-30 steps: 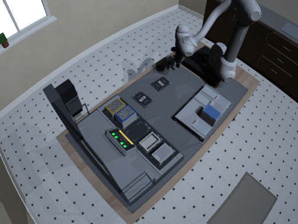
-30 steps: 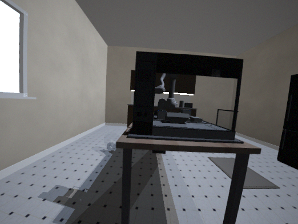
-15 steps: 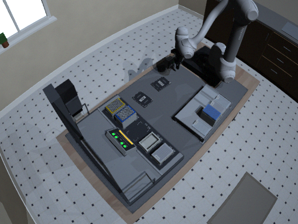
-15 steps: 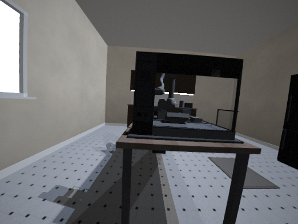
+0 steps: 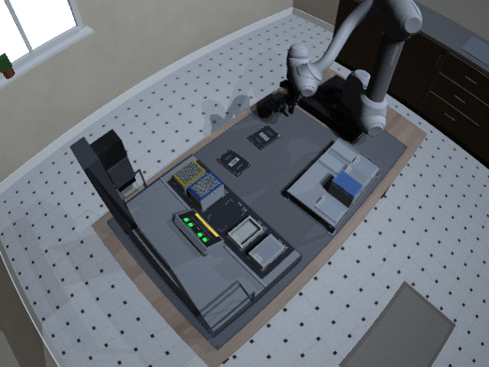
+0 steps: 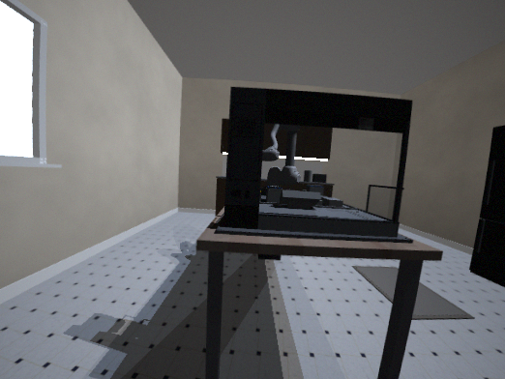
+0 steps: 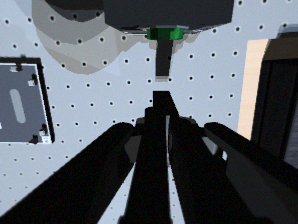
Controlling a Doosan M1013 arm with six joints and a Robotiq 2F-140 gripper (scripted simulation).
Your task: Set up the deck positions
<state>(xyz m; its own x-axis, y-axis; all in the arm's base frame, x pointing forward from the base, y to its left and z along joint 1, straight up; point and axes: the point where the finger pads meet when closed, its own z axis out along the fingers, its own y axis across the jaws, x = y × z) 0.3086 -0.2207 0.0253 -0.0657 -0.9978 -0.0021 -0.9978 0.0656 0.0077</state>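
The READY box lies 80 mm to the right of my hand and 10 mm below it. Round my hand: shelf 180 mm ahead, 460 mm to the left, 20 mm below; then flat piece 330 mm ahead, 530 mm to the left, 10 mm below; then clear tip rack cover 20 mm ahead, 380 mm to the left.
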